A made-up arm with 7 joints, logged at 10 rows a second.
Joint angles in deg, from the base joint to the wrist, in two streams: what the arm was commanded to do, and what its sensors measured. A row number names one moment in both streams.
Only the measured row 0 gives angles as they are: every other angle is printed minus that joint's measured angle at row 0.
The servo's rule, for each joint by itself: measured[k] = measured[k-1] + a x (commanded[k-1-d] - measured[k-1]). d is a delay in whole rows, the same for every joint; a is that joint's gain. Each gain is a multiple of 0.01, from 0.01 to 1. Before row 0 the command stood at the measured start. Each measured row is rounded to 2 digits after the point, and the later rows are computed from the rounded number. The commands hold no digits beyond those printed.
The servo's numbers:
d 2
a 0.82 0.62 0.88 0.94 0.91 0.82 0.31
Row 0, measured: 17.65, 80.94, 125.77, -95.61, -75.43, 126.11, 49.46
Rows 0 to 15, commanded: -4.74, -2.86, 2.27, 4.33, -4.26, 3.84, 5.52; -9.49, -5.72, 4.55, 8.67, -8.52, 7.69, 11.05; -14.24, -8.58, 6.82, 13.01, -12.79, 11.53, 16.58; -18.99, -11.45, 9.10, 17.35, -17.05, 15.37, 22.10; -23.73, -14.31, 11.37, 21.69, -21.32, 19.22, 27.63; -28.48, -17.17, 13.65, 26.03, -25.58, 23.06, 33.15; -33.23, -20.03, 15.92, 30.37, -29.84, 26.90, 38.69; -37.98, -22.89, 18.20, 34.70, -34.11, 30.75, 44.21; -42.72, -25.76, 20.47, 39.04, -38.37, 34.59, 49.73; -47.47, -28.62, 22.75, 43.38, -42.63, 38.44, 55.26; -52.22, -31.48, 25.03, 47.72, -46.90, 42.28, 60.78; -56.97, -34.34, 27.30, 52.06, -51.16, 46.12, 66.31; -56.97, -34.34, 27.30, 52.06, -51.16, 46.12, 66.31; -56.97, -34.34, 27.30, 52.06, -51.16, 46.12, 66.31; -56.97, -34.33, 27.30, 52.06, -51.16, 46.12, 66.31; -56.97, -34.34, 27.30, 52.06, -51.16, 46.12, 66.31
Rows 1 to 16, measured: 0.00, 0.00, 0.00, 0.00, 0.00, 0.00, 0.00; 0.00, 0.00, 0.00, 0.00, 0.00, 0.00, 0.00; -3.89, -1.77, 2.00, 4.07, -3.88, 3.15, 1.71; -8.48, -4.22, 4.24, 8.39, -8.10, 6.87, 4.61; -13.20, -6.92, 6.51, 12.73, -12.37, 10.69, 8.32; -17.95, -9.73, 8.79, 17.07, -16.63, 14.53, 12.59; -22.69, -12.57, 11.06, 21.41, -20.90, 18.38, 17.25; -27.44, -15.42, 13.34, 25.75, -25.16, 22.22, 22.18; -32.19, -18.28, 15.61, 30.09, -29.42, 26.06, 27.30; -36.94, -21.14, 17.89, 34.42, -33.69, 29.91, 32.54; -41.68, -24.00, 20.16, 38.76, -37.95, 33.75, 37.87; -46.43, -26.86, 22.44, 43.10, -42.21, 37.60, 43.26; -51.18, -29.72, 24.72, 47.44, -46.48, 41.44, 48.69; -55.93, -32.58, 26.99, 51.78, -50.74, 45.28, 54.15; -56.78, -33.67, 27.26, 52.04, -51.12, 45.97, 57.92; -56.94, -34.09, 27.30, 52.06, -51.16, 46.09, 60.52
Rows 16 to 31, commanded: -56.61, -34.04, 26.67, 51.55, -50.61, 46.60, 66.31; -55.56, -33.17, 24.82, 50.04, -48.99, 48.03, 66.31; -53.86, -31.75, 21.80, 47.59, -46.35, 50.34, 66.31; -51.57, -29.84, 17.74, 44.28, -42.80, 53.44, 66.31; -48.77, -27.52, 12.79, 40.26, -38.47, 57.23, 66.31; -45.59, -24.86, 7.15, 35.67, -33.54, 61.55, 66.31; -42.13, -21.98, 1.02, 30.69, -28.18, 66.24, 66.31; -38.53, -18.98, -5.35, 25.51, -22.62, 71.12, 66.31; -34.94, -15.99, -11.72, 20.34, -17.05, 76.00, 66.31; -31.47, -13.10, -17.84, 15.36, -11.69, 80.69, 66.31; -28.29, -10.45, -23.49, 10.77, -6.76, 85.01, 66.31; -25.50, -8.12, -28.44, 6.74, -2.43, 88.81, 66.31; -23.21, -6.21, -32.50, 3.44, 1.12, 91.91, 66.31; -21.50, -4.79, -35.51, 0.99, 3.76, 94.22, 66.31; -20.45, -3.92, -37.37, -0.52, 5.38, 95.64, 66.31; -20.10, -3.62, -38.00, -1.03, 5.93, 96.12, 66.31
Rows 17 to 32, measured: -56.96, -34.24, 27.30, 52.06, -51.16, 46.11, 62.31; -56.97, -34.30, 27.30, 52.06, -51.16, 46.12, 63.55; -56.67, -34.14, 26.75, 51.58, -50.66, 46.51, 64.41; -55.76, -33.54, 25.05, 50.13, -49.14, 47.76, 65.00; -54.20, -32.43, 22.19, 47.74, -46.60, 49.88, 65.41; -52.04, -30.82, 18.27, 44.49, -43.14, 52.80, 65.69; -49.36, -28.77, 13.45, 40.51, -38.89, 56.43, 65.88; -46.27, -26.35, 7.91, 35.96, -34.02, 60.63, 66.01; -42.88, -23.64, 1.85, 31.01, -28.71, 65.23, 66.10; -39.31, -20.75, -4.49, 25.84, -23.17, 70.06, 66.17; -35.73, -17.80, -10.85, 20.67, -17.60, 74.93, 66.21; -32.24, -14.89, -17.00, 15.68, -12.22, 79.65, 66.24; -29.00, -12.14, -22.71, 11.06, -7.25, 84.05, 66.26; -26.13, -9.65, -27.75, 7.00, -2.86, 87.95, 66.28; -23.74, -7.52, -31.93, 3.65, 0.76, 91.20, 66.29; -21.90, -5.83, -35.08, 1.15, 3.49, 93.68, 66.30
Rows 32 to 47, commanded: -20.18, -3.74, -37.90, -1.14, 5.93, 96.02, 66.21; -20.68, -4.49, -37.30, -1.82, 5.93, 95.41, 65.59; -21.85, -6.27, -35.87, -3.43, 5.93, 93.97, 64.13; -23.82, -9.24, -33.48, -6.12, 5.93, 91.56, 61.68; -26.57, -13.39, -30.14, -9.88, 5.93, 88.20, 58.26; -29.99, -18.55, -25.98, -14.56, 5.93, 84.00, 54.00; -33.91, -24.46, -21.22, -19.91, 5.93, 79.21, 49.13; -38.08, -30.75, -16.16, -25.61, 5.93, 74.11, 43.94; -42.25, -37.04, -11.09, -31.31, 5.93, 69.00, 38.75; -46.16, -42.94, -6.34, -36.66, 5.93, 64.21, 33.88; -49.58, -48.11, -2.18, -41.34, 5.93, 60.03, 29.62; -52.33, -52.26, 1.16, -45.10, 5.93, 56.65, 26.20; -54.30, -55.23, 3.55, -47.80, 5.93, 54.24, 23.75; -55.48, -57.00, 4.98, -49.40, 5.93, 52.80, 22.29; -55.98, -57.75, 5.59, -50.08, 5.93, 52.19, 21.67; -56.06, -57.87, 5.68, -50.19, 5.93, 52.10, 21.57
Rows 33 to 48, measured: -20.71, -4.65, -37.10, -0.42, 5.21, 95.29, 66.30; -20.21, -4.01, -37.89, -0.99, 5.87, 95.97, 66.30; -20.19, -3.84, -37.90, -1.13, 5.92, 96.01, 66.27; -20.59, -4.24, -37.37, -1.78, 5.93, 95.52, 66.06; -21.62, -5.50, -36.05, -3.33, 5.93, 94.25, 65.46; -23.42, -7.82, -33.79, -5.95, 5.93, 92.04, 64.29; -26.00, -11.27, -30.58, -9.64, 5.93, 88.89, 62.42; -29.27, -15.78, -26.53, -14.26, 5.93, 84.88, 59.81; -33.07, -21.16, -21.86, -19.57, 5.93, 80.23, 56.50; -37.18, -27.11, -16.84, -25.25, 5.93, 75.21, 52.61; -41.34, -33.27, -11.78, -30.95, 5.93, 70.12, 48.31; -45.29, -39.27, -6.99, -36.32, 5.93, 65.27, 43.84; -48.81, -44.75, -2.76, -41.04, 5.93, 60.97, 39.43; -51.70, -49.41, 0.69, -44.86, 5.93, 57.43, 35.33; -53.83, -53.02, 3.21, -47.62, 5.93, 54.81, 31.74; -55.18, -55.49, 4.77, -49.29, 5.93, 53.16, 28.81
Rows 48 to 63, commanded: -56.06, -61.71, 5.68, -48.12, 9.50, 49.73, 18.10; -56.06, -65.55, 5.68, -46.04, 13.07, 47.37, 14.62; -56.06, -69.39, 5.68, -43.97, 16.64, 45.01, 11.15; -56.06, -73.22, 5.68, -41.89, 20.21, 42.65, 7.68; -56.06, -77.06, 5.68, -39.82, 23.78, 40.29, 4.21; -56.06, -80.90, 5.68, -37.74, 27.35, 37.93, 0.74; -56.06, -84.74, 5.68, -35.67, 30.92, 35.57, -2.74; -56.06, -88.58, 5.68, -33.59, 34.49, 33.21, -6.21; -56.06, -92.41, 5.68, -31.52, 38.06, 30.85, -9.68; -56.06, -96.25, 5.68, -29.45, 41.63, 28.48, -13.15; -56.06, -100.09, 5.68, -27.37, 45.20, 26.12, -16.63; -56.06, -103.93, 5.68, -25.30, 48.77, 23.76, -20.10; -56.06, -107.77, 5.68, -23.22, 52.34, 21.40, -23.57; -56.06, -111.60, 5.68, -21.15, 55.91, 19.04, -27.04; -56.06, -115.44, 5.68, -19.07, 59.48, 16.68, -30.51; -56.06, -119.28, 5.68, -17.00, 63.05, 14.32, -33.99
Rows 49 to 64, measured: -55.84, -56.89, 5.49, -50.03, 5.93, 52.36, 26.60; -56.02, -57.50, 5.66, -50.18, 5.93, 52.15, 25.04; -56.05, -60.11, 5.68, -48.24, 9.18, 50.17, 22.89; -56.06, -63.48, 5.68, -46.17, 12.72, 47.87, 20.33; -56.06, -67.14, 5.68, -44.10, 16.29, 45.52, 17.48; -56.06, -70.91, 5.68, -42.02, 19.86, 43.17, 14.44; -56.06, -74.72, 5.68, -39.95, 23.43, 40.81, 11.27; -56.06, -78.55, 5.68, -37.87, 27.00, 38.45, 8.01; -56.06, -82.39, 5.68, -35.80, 30.57, 36.09, 4.68; -56.06, -86.23, 5.68, -33.72, 34.14, 33.73, 1.30; -56.06, -90.06, 5.68, -31.65, 37.71, 31.37, -2.10; -56.06, -93.90, 5.68, -29.58, 41.28, 29.00, -5.53; -56.06, -97.74, 5.68, -27.50, 44.85, 26.64, -8.97; -56.06, -101.58, 5.68, -25.43, 48.42, 24.28, -12.42; -56.06, -105.42, 5.68, -23.35, 51.99, 21.92, -15.88; -56.06, -109.25, 5.68, -21.28, 55.56, 19.56, -19.34
